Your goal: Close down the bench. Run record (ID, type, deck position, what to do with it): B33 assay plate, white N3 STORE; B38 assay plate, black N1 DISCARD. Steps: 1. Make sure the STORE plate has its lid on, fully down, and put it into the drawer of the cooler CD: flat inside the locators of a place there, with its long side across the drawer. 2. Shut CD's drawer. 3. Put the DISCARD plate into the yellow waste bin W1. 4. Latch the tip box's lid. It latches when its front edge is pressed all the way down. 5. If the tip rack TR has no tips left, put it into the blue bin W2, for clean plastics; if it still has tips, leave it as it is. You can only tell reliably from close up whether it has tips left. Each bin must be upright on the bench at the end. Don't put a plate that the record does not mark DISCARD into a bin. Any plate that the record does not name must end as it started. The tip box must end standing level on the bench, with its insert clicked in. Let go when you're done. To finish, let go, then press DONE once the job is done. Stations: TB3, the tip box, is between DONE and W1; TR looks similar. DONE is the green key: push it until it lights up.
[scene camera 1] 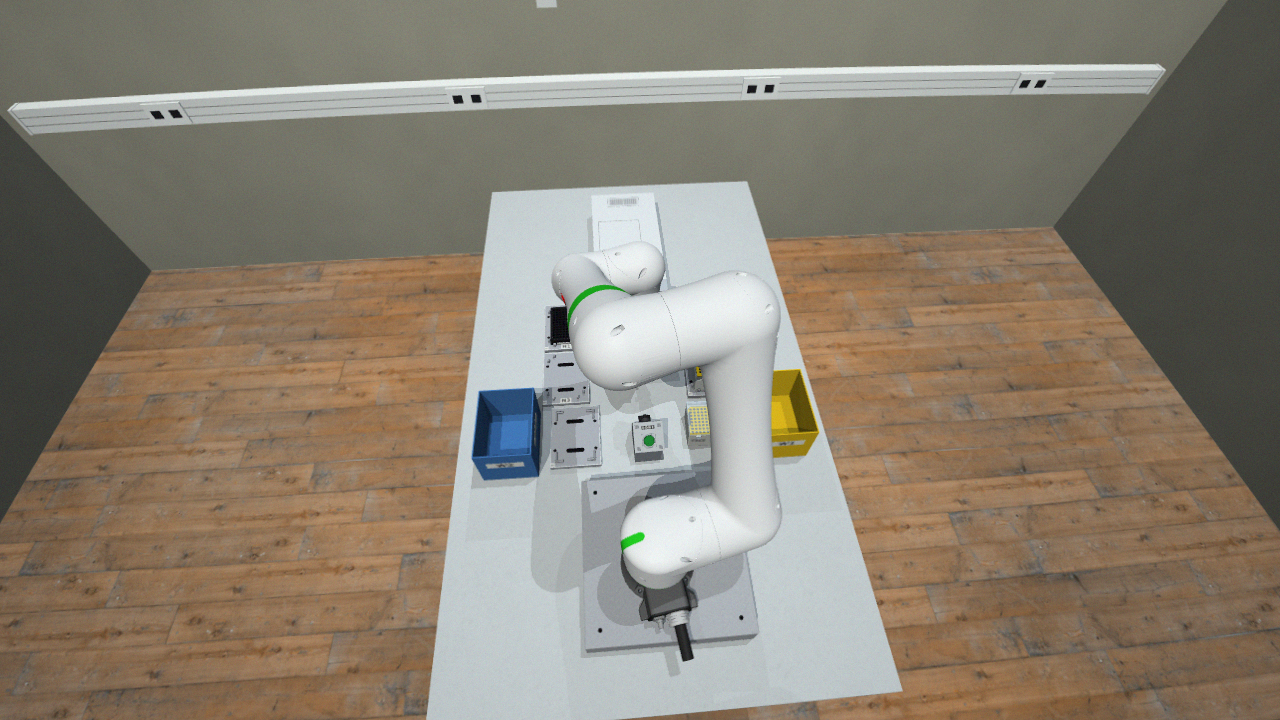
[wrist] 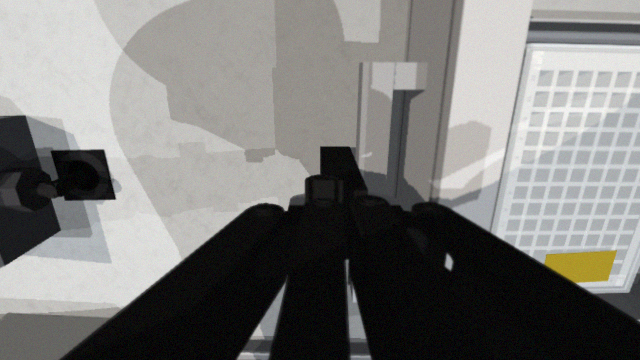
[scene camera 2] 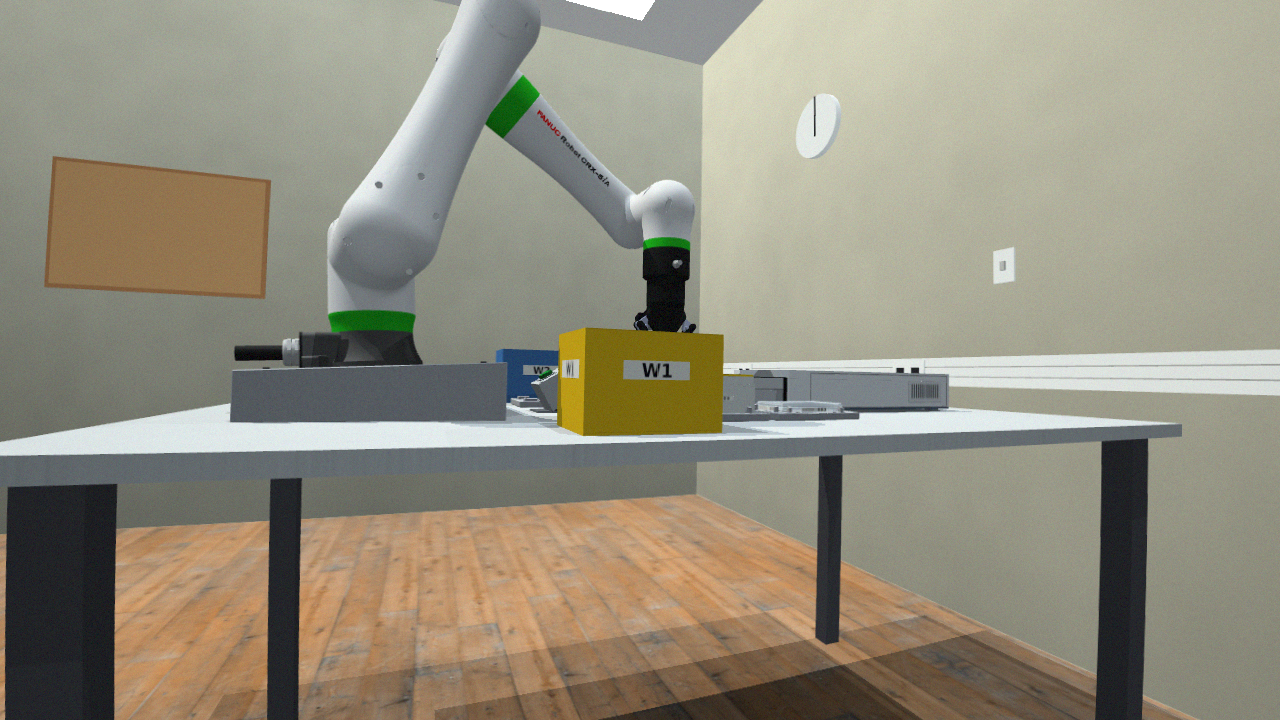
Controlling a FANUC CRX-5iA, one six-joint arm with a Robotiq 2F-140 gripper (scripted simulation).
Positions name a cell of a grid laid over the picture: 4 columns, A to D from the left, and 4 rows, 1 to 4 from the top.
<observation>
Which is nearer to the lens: the cooler CD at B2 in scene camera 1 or the yellow bin W1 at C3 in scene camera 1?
The yellow bin W1.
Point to a cooler CD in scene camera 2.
C3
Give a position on a yellow bin W1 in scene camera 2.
B3
</observation>
